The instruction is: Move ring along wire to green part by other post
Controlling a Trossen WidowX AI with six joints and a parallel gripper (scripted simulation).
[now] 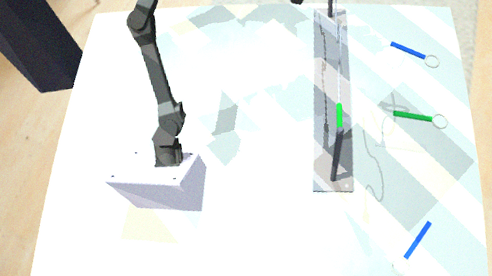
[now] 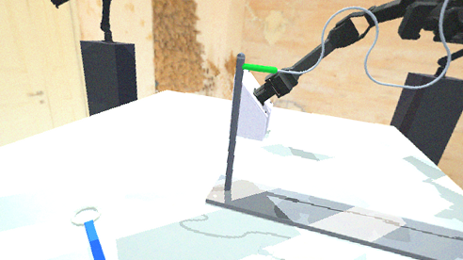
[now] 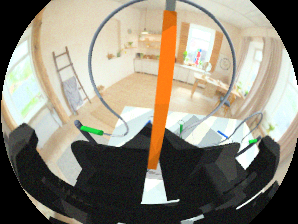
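Now: the orange-handled ring 90 mm above my gripper tip.
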